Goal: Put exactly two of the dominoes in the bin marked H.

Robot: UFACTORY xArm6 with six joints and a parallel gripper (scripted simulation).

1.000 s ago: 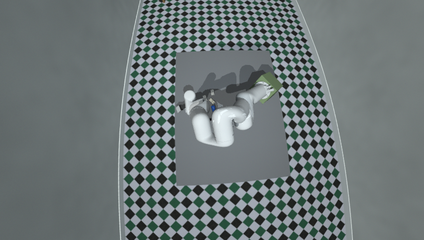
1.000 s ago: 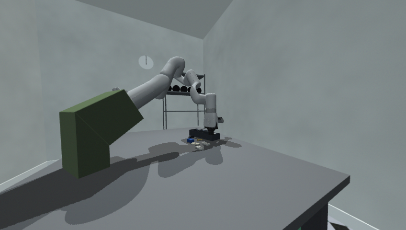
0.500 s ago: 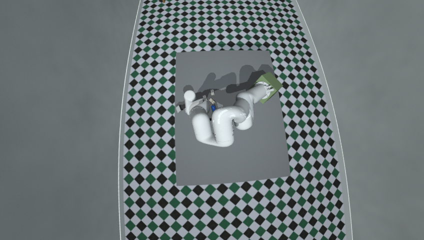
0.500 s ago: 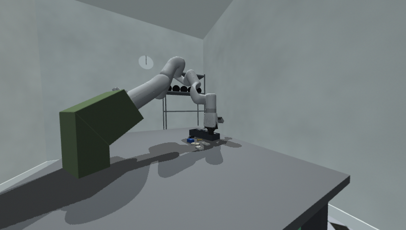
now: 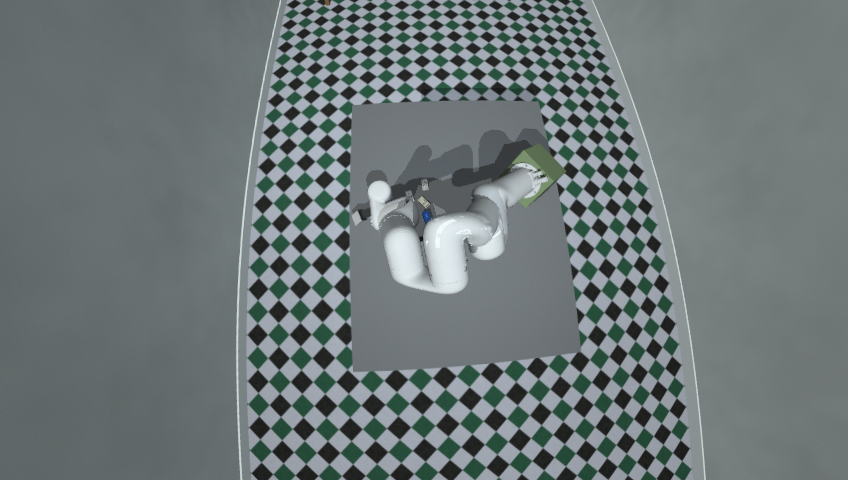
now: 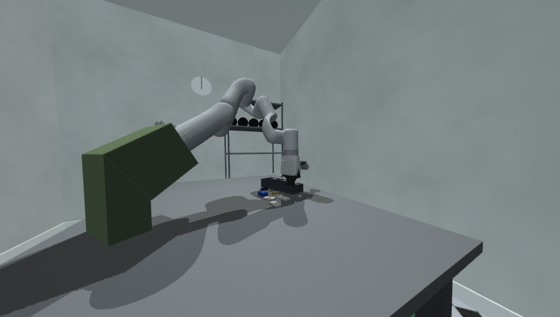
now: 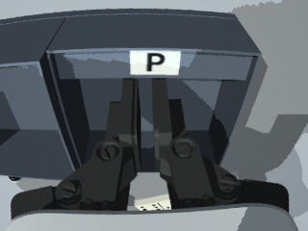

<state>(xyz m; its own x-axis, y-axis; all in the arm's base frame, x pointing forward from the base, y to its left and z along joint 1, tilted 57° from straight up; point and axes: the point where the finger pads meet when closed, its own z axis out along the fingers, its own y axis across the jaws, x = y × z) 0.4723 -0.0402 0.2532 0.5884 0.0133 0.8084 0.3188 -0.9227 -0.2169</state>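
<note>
Now: the dark bin tray 7 cm to the left of my hand, 3 cm behind it and 1 cm below it. The rest, counted from my hand: black battery (13 cm behind, 8 cm to the left, 3 cm below); white domino (10 cm to the right, 8 cm behind, 3 cm below); yellow bolt (10 cm behind, 3 cm below, 1 cm to the right).
</note>
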